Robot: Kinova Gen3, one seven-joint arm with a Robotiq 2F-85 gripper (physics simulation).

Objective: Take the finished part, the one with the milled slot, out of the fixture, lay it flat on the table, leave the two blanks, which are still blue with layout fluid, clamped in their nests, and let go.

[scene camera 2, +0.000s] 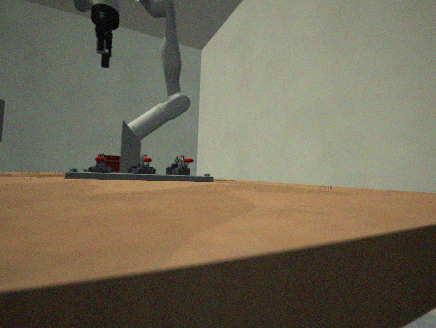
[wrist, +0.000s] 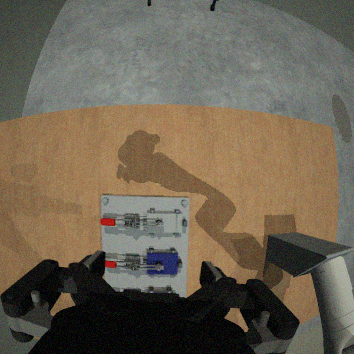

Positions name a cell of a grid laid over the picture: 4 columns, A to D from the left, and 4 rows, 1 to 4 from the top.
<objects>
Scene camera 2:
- my gripper: A1
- fixture plate: A3
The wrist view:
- my gripper: B4
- fixture plate: B3
</objects>
